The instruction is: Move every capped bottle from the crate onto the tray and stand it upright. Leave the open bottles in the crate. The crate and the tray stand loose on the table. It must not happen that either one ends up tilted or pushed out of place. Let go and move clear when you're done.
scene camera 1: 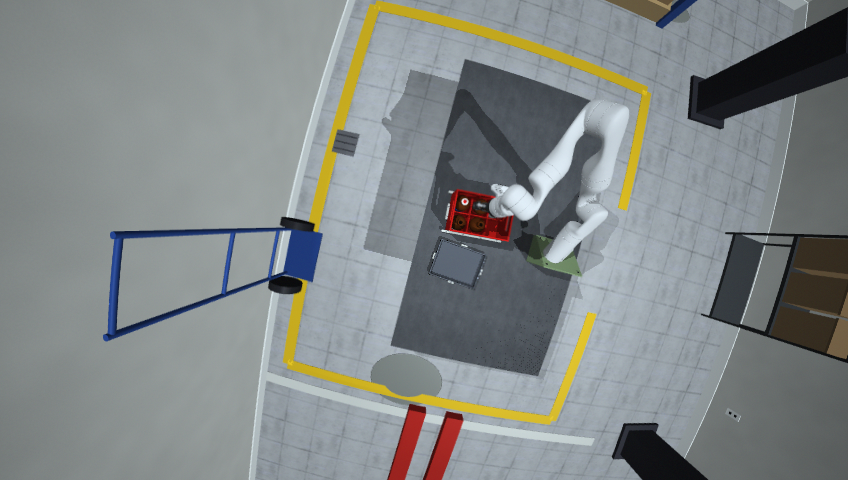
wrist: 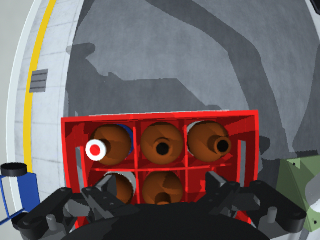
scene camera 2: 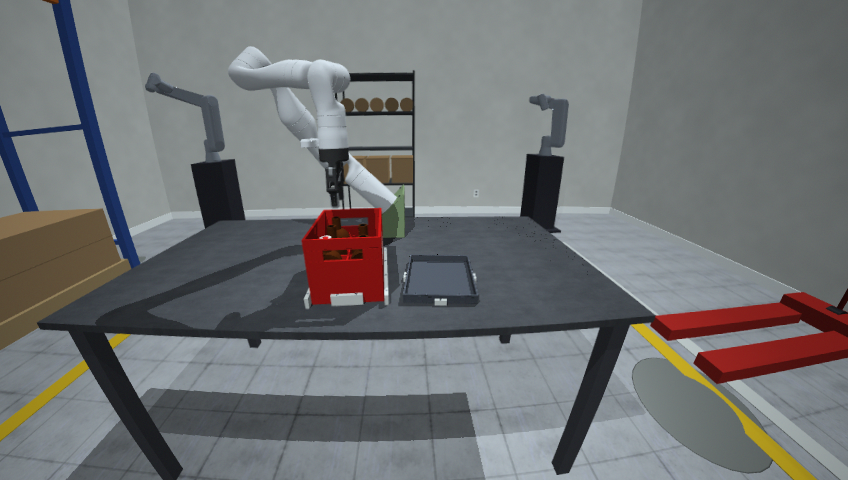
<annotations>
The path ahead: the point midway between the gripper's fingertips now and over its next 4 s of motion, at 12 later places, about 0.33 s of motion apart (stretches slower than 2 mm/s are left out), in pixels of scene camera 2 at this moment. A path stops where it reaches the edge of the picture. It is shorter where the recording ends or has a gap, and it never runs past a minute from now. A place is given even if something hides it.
My gripper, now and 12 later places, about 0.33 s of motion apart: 337, 203; 341, 203; 351, 202; 359, 201; 369, 202; 369, 202; 369, 203; 362, 207; 355, 210; 344, 213; 336, 215; 327, 219; 324, 219
</annotations>
